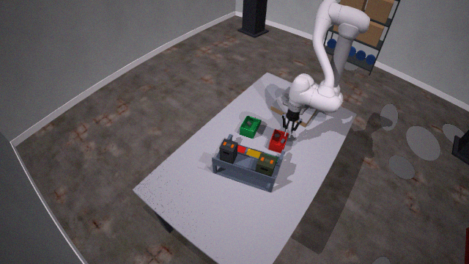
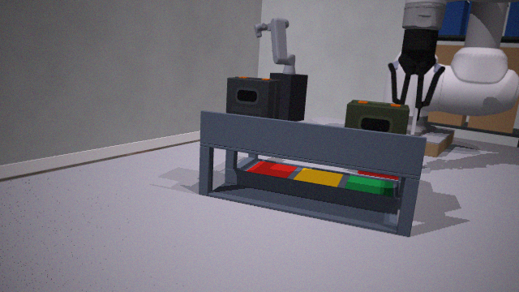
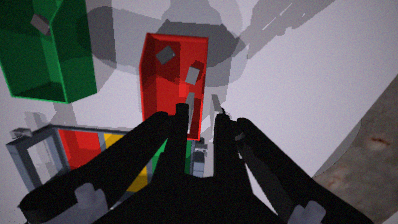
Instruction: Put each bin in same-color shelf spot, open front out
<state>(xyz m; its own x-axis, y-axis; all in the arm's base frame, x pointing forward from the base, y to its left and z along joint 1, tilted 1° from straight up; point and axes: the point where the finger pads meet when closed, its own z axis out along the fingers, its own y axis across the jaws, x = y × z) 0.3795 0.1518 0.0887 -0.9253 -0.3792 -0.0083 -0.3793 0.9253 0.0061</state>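
Now: the green bin 27 cm to the right of my hand, 10 cm below it and 5 cm ahead of it. The rest, counted from my hand: olive box 32 cm ahead, 6 cm to the left, 2 cm above; red bin 10 cm below, 5 cm to the right, 1 cm ahead; dark grey box 40 cm ahead, 15 cm to the right, 3 cm above.
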